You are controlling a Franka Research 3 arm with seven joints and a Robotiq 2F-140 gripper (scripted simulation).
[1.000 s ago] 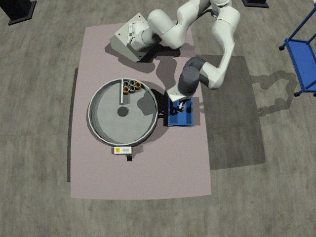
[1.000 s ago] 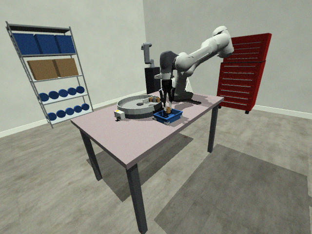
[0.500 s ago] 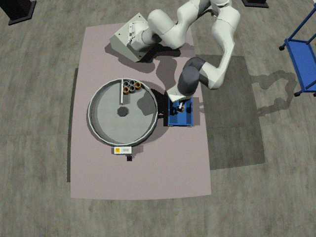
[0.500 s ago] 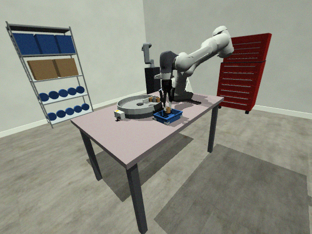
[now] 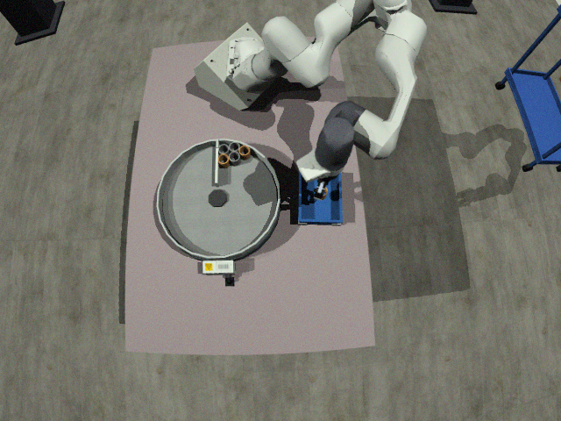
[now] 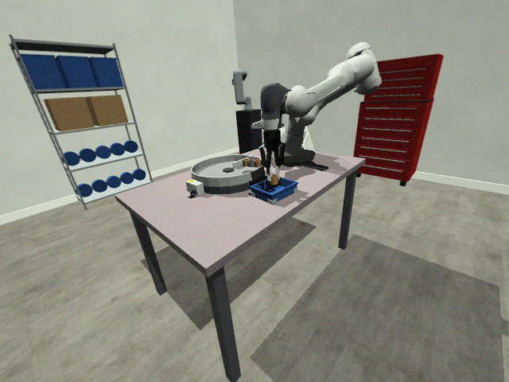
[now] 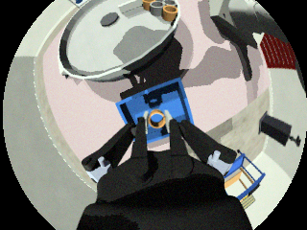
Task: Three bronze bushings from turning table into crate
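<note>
My gripper is now 8 cm above the blue crate. Round my hand: turning table 3 cm behind, 34 cm to the right, 5 cm below.
</note>
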